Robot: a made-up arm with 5 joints. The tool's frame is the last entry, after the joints. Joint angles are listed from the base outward. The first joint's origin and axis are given. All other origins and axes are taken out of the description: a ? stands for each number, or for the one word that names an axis. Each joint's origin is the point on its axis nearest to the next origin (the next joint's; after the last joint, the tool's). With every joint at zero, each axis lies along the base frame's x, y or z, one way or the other. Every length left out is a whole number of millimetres.
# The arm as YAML. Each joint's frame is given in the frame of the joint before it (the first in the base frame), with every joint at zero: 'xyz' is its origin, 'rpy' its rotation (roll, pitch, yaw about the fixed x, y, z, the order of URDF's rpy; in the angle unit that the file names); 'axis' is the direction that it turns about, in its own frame. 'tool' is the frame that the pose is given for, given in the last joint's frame.
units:
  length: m
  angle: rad
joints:
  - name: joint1
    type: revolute
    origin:
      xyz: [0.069, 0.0, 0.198]
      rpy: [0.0, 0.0, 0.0]
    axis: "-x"
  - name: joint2
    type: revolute
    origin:
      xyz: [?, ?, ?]
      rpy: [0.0, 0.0, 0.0]
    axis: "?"
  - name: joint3
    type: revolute
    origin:
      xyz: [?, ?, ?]
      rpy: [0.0, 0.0, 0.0]
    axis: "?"
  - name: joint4
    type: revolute
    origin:
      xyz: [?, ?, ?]
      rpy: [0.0, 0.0, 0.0]
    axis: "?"
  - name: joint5
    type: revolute
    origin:
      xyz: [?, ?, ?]
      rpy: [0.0, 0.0, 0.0]
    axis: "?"
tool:
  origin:
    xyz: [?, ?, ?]
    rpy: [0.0, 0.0, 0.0]
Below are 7 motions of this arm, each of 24 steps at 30 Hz.
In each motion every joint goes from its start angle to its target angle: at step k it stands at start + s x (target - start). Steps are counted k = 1, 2, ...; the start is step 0. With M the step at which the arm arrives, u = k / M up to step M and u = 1 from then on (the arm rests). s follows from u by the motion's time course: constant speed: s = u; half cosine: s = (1 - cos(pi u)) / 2; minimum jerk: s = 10 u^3 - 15 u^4 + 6 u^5.
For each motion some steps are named. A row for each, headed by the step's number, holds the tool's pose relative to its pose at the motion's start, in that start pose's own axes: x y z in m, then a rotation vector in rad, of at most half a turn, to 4 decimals.
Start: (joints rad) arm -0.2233 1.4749 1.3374 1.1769 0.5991
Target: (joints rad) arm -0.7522 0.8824 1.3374 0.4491 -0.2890
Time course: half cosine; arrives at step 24
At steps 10, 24:
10: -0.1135 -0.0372 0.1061 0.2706 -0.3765 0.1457
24: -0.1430 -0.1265 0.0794 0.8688 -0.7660 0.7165

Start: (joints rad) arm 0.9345 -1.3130 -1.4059 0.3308 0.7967
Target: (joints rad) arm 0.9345 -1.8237 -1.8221 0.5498 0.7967
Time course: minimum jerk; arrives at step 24
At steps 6, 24:
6: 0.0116 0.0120 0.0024 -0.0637 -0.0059 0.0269
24: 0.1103 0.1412 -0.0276 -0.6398 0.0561 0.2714

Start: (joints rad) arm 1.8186 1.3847 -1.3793 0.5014 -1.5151
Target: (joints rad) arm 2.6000 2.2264 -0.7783 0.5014 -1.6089
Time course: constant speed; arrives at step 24
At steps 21, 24:
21: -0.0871 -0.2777 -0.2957 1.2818 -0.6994 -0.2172
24: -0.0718 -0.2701 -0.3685 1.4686 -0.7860 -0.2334

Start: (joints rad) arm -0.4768 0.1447 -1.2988 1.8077 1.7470
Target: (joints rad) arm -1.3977 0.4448 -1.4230 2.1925 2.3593
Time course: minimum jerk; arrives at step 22
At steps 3, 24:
3: -0.0029 0.0020 0.0049 -0.0203 -0.0076 -0.0100
24: -0.0744 0.1367 0.1311 -1.1273 -0.0217 -0.5253

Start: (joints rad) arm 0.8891 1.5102 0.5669 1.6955 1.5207
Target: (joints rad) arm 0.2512 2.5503 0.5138 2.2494 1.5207
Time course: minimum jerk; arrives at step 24
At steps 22, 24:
22: -0.0120 0.2201 -0.6711 -0.3071 1.0606 1.1575
24: -0.0149 0.2192 -0.6750 -0.3063 1.0677 1.1617

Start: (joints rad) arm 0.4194 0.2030 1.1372 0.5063 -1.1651
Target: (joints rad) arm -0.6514 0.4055 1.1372 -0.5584 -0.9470
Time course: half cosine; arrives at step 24
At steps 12, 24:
12: 0.0105 -0.0278 0.0407 -0.0173 0.1343 0.0876
24: 0.0403 -0.0900 0.1075 0.0444 0.2393 0.1867

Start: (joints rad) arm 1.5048 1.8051 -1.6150 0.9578 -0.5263
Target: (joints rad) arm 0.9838 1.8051 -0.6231 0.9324 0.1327
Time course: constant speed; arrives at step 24
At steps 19, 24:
19: -0.1520 -0.1640 -0.1437 -0.2265 0.0020 -0.2595
24: -0.1916 -0.2109 -0.1774 -0.2915 0.0184 -0.3356

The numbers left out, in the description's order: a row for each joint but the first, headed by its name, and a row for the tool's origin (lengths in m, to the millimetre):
joint2: xyz 0.0 -0.024 0.338, axis +y
joint3: xyz -0.082 0.0 -0.438, axis -z
joint4: xyz -0.039 -0.174 0.0, axis +y
joint5: xyz 0.048 0.0 0.346, axis -x
tool: xyz 0.0 0.019 0.28

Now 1 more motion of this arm.
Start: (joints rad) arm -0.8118 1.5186 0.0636 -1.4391 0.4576
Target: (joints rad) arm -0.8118 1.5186 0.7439 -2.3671 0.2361
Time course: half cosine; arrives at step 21
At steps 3, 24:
3: -0.0273 0.0147 0.0117 -0.0225 -0.0397 -0.0234
24: -0.5033 0.3554 -0.0894 -0.4602 -0.9063 -0.0858

